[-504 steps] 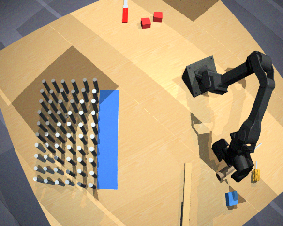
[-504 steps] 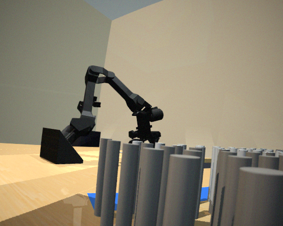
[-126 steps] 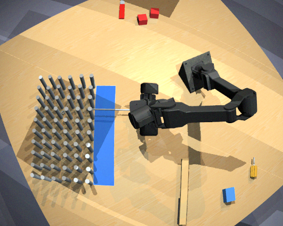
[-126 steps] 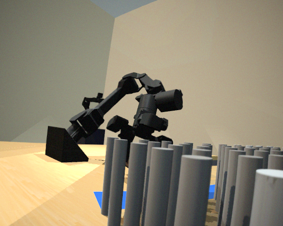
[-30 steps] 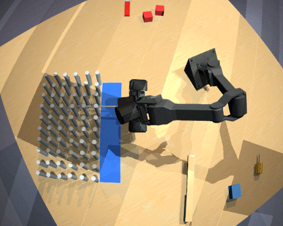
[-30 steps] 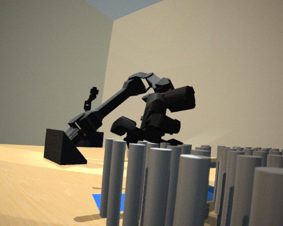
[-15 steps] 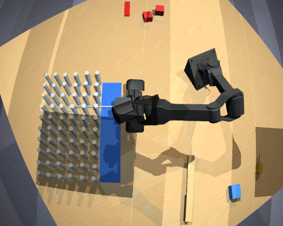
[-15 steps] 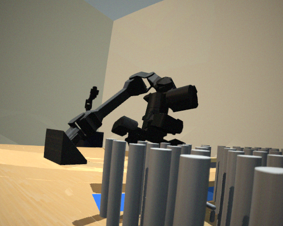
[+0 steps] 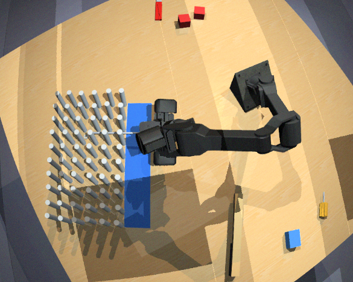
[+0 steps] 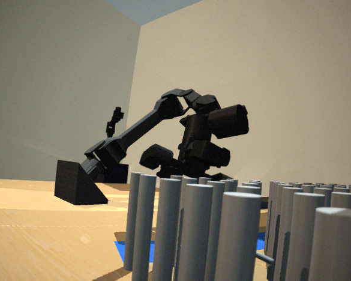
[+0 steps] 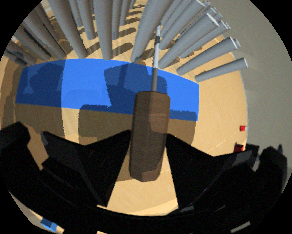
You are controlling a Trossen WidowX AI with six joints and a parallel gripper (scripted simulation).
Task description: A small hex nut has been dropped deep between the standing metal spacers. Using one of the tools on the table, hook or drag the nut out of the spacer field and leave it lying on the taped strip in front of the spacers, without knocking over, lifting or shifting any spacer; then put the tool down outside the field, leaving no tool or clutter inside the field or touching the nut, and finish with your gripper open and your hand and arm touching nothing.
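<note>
The blue taped strip lies 10 cm ahead of my gripper tip, 4 cm to the left of it and 3 cm below it. From my gripper tip the other things lie so: thin metal hook tool 9 cm ahead, 6 cm to the right; then blue block 18 cm behind, 53 cm to the left, 1 cm below; then yellow-handled screwdriver 34 cm behind, 51 cm to the left, 2 cm below.
</note>
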